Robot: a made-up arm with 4 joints. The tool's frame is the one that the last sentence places.
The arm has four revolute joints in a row. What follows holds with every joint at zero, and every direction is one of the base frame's.
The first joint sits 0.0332 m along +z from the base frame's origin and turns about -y.
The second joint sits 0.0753 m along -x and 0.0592 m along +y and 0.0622 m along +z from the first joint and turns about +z.
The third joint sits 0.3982 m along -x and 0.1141 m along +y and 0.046 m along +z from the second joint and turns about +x.
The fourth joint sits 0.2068 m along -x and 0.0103 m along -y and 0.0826 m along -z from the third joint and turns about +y.
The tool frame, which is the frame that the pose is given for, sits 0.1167 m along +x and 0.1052 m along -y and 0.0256 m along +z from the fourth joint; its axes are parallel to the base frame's.
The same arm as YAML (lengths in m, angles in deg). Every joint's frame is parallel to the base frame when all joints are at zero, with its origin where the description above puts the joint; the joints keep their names.
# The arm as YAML. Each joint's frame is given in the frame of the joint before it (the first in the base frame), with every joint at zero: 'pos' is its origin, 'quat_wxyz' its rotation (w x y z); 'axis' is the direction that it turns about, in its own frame. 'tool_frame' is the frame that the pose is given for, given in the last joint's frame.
length_unit: m
angle_unit: deg
joints:
  - joint: joint 1
    pos: [0.0, 0.0, 0.0332]
    quat_wxyz: [1.0, 0.0, 0.0, 0.0]
    axis: "-y"
  - joint: joint 2
    pos: [-0.0753, 0.0592, 0.0622]
    quat_wxyz: [1.0, 0.0, 0.0, 0.0]
    axis: "+z"
  - joint: joint 3
    pos: [-0.3982, 0.1141, 0.046]
    quat_wxyz: [1.0, 0.0, 0.0, 0.0]
    axis: "+x"
  - joint: joint 4
    pos: [-0.2068, -0.0103, -0.0826]
    quat_wxyz: [1.0, 0.0, 0.0, 0.0]
    axis: "+y"
tool_frame:
  pos: [0.1167, -0.1052, 0.0256]
  quat_wxyz: [1.0, 0.0, 0.0, 0.0]

